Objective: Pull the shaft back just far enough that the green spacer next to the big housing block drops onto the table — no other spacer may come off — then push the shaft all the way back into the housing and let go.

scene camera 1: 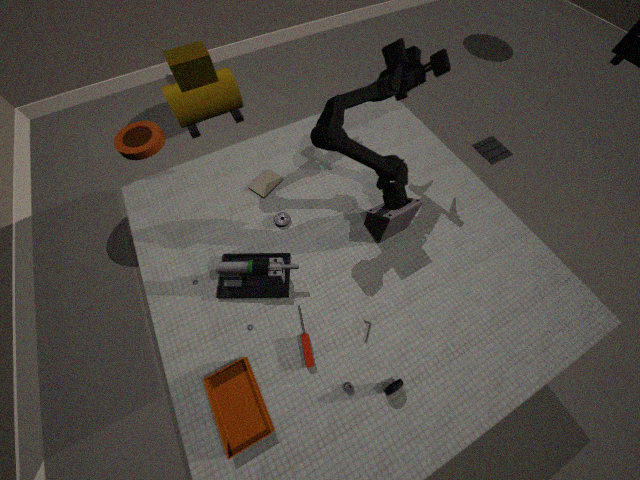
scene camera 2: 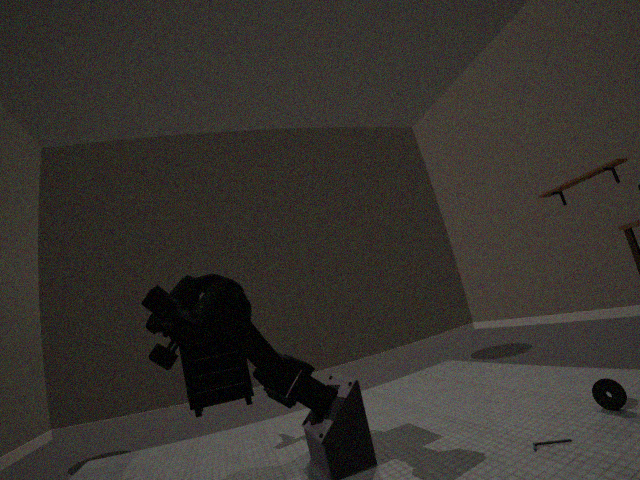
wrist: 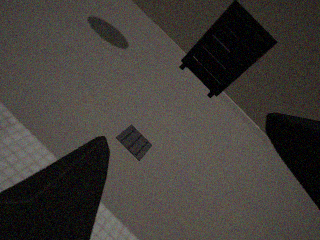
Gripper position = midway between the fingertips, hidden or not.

My gripper shows in scene camera 1 (430, 70), in scene camera 2 (175, 341) and in the wrist view (185, 133).
